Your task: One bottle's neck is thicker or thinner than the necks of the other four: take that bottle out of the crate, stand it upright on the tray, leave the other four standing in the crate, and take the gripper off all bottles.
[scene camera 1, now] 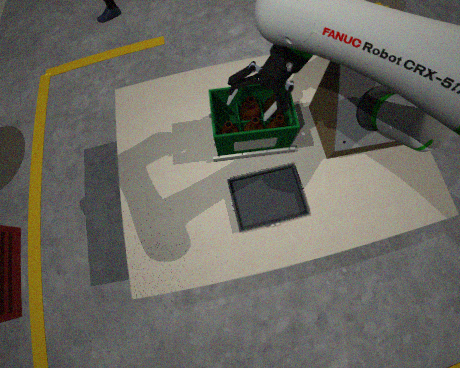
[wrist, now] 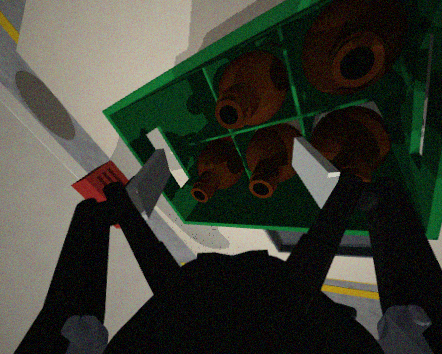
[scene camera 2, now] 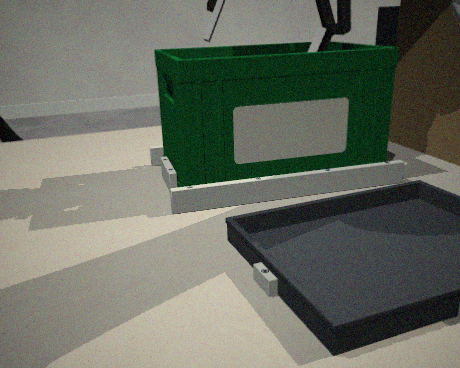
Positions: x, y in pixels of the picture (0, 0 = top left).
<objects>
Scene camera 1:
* gripper: 247, 109
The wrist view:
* gripper: 228, 156
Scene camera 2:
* pale grey frame: 246, 191
</objects>
